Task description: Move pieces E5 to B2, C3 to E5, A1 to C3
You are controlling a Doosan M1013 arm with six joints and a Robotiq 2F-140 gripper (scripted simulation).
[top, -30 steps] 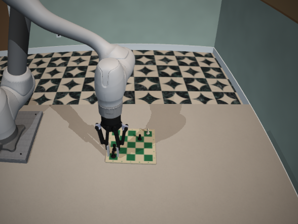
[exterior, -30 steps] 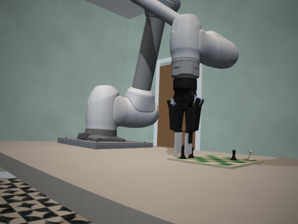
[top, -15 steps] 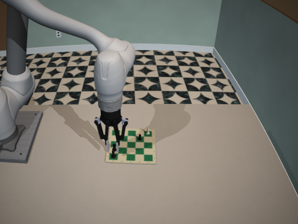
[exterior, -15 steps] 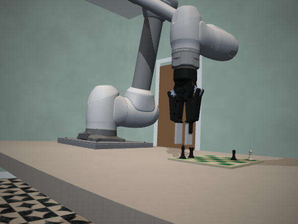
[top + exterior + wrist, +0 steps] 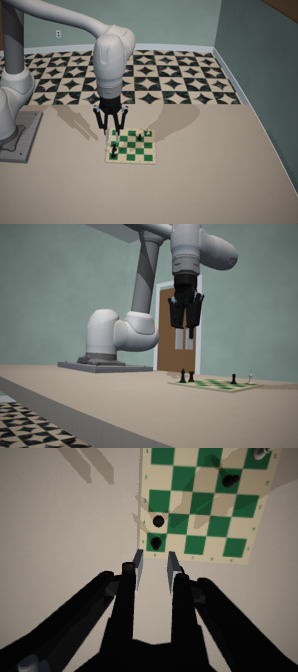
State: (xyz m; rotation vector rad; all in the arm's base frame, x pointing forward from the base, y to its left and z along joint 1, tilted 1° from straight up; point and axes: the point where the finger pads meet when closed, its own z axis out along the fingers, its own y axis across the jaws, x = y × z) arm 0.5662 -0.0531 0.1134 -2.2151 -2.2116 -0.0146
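My hand is 160 mm to the right of the white pawn, 150 mm short of it and 120 mm above it. Round my hand: black pawn 120 mm below, 110 mm to the left, 110 mm ahead; cream chessboard 140 mm below, 80 mm to the left, 80 mm ahead.
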